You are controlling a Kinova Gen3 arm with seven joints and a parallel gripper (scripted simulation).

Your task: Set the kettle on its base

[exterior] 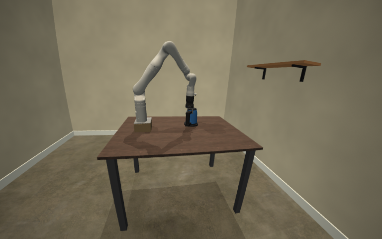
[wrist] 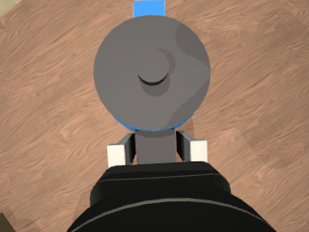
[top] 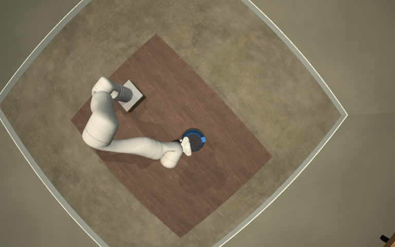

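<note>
Now: the blue kettle 5 cm below my hand, 2 cm to the left of it and 2 cm ahead of it. Round my hand: round dark base 14 cm below, 5 cm to the left, 4 cm ahead.
</note>
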